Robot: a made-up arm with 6 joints.
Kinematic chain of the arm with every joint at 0, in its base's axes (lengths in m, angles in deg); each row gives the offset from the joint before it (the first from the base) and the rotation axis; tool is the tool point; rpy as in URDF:
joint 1: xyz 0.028 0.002 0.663 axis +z
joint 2: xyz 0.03 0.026 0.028 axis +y
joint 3: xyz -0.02 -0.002 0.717 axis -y
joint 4: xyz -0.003 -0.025 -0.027 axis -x
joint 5: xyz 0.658 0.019 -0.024 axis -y
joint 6: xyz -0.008 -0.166 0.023 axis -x
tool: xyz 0 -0.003 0.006 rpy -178.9 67.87 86.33
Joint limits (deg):
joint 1: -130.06..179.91
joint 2: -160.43..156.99
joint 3: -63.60..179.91
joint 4: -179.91..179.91
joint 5: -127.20..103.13
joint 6: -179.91..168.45
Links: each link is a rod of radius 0.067 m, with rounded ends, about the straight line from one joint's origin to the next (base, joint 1, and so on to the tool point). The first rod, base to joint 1, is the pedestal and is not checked.
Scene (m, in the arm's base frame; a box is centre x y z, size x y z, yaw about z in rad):
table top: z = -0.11
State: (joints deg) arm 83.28 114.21 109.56 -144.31 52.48 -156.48
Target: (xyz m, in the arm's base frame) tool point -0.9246 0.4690 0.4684
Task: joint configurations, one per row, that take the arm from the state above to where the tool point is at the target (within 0.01 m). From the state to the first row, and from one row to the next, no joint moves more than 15 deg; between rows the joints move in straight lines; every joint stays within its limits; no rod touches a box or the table.
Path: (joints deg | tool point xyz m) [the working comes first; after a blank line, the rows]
Joints at the target: 146.03 140.86 175.66 -162.02 55.04 -156.52
Straight joint move there: clear.

1: 95.83 119.54 122.78 -147.85 52.99 -156.49 | -0.2379 1.2864 0.3034
2: 108.38 124.87 136.00 -151.40 53.50 -156.49 | -0.5031 1.1639 0.3430
3: 120.93 130.20 149.22 -154.94 54.01 -156.50 | -0.7176 0.9726 0.3848
4: 133.48 135.53 162.44 -158.48 54.52 -156.51 | -0.8619 0.7324 0.4271
5: 146.03 140.86 175.66 -162.02 55.04 -156.52 | -0.9246 0.4689 0.4683

